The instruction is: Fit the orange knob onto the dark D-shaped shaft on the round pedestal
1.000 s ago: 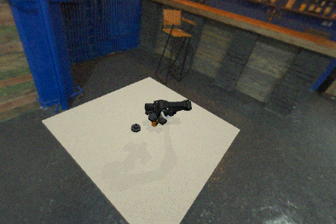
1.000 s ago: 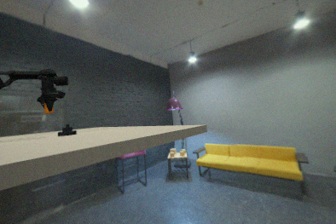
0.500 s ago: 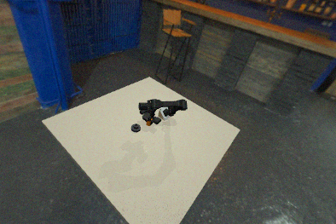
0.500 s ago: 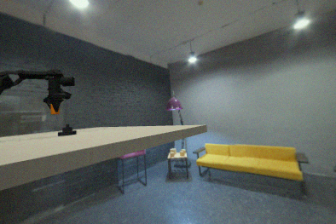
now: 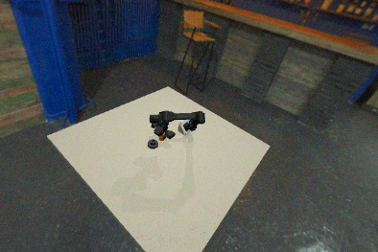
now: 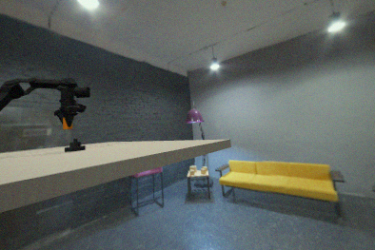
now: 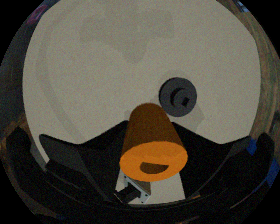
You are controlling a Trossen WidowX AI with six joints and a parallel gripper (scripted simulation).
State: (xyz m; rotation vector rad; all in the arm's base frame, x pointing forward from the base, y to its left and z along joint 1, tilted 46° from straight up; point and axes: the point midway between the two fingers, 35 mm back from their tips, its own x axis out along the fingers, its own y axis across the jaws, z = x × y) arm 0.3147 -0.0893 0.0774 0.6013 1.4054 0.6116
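The round pedestal lies 10 mm ahead of my gripper tip, 70 mm to the right of it and 90 mm below it. Also, from my gripper tip: orange knob (20 mm above).
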